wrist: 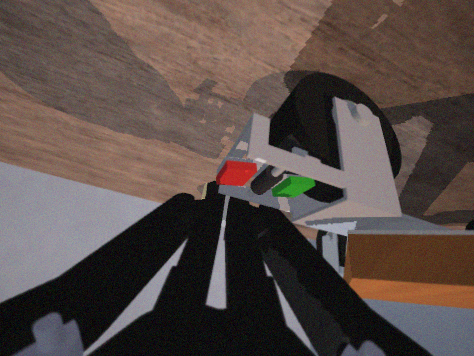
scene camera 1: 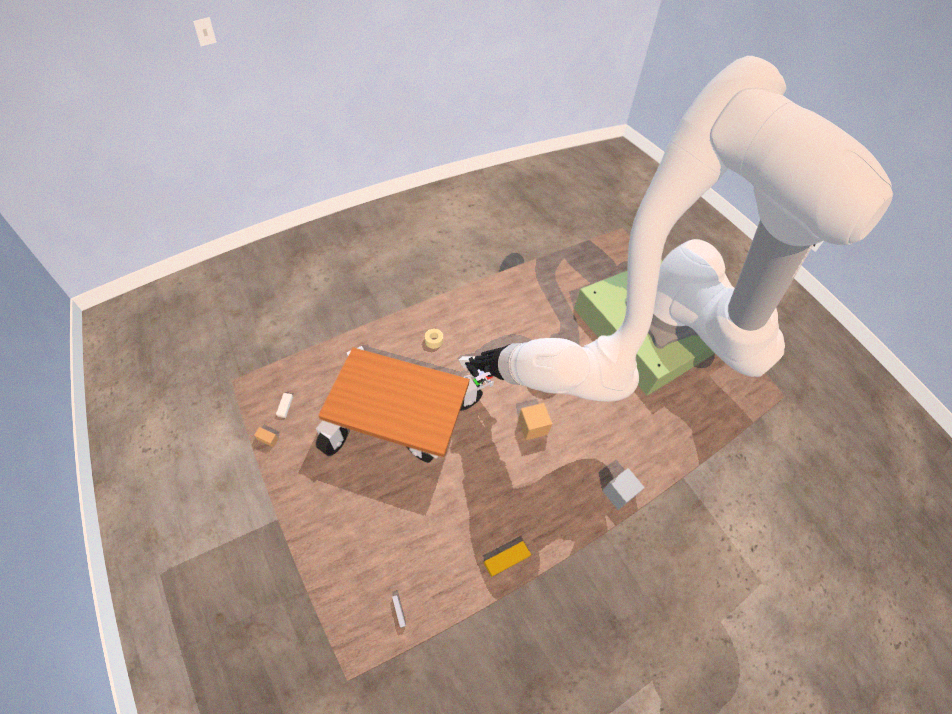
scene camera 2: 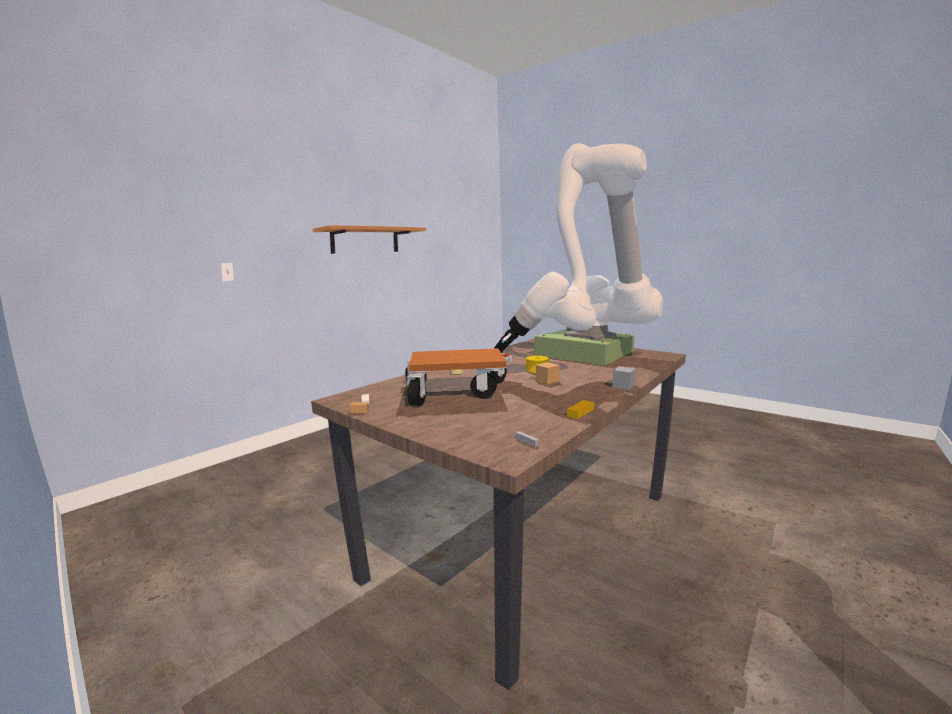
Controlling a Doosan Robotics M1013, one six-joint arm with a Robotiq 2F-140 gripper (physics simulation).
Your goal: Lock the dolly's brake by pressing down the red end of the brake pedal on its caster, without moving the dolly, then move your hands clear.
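Seen in the pictures: gripper, between the fingertips: (scene camera 1: 463, 362); arm's base, origin of its link: (scene camera 1: 663, 317) (scene camera 2: 590, 335).
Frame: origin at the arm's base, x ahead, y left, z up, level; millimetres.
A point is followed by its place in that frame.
Observation:
The dolly has an orange deck (scene camera 1: 396, 399) @(x 797, y 12, z 40 mm) (scene camera 2: 457, 358) @(x 819, y 34, z 40 mm) (wrist: 410, 257) @(x 633, y 37, z 30 mm) and stands on its wheels on the table. The caster (scene camera 1: 471, 396) @(x 617, y 33, z -19 mm) (wrist: 369, 160) @(x 620, y 34, z -16 mm) nearest the arm carries the brake pedal, with a red end (wrist: 236, 173) @(x 559, y 8, z 4 mm) and a green end (wrist: 294, 186) @(x 588, y 14, z 3 mm) either side of a dark pivot. My gripper (scene camera 1: 466, 361) @(x 592, y -83, z -45 mm) (scene camera 2: 498, 350) is shut and empty, and slants down beside this caster. In the wrist view its fingers reach the red end's near corner, where the pedal and the grey housing hide the very tips. Contact and the pedal's exact tilt cannot be told.
A tan cube (scene camera 1: 535, 420) @(x 496, y 146, z -25 mm) (scene camera 2: 547, 374) @(x 519, y 162, z -50 mm), yellow cylinder (scene camera 2: 536, 365) @(x 515, y 108, z -27 mm), grey cube (scene camera 1: 624, 487) @(x 376, y 384, z -24 mm) (scene camera 2: 623, 377) @(x 395, y 395, z -44 mm) and yellow block (scene camera 1: 508, 557) @(x 684, y 418, z -63 mm) (scene camera 2: 579, 408) @(x 709, y 430, z -63 mm) are on the table. A pale ring (scene camera 1: 427, 340) @(x 652, y -194, z -61 mm) lies behind the dolly. The arm stands on a green base (scene camera 1: 676, 359) @(x 55, y 138, z 2 mm) (scene camera 2: 576, 348) @(x 165, y 37, z -28 mm).

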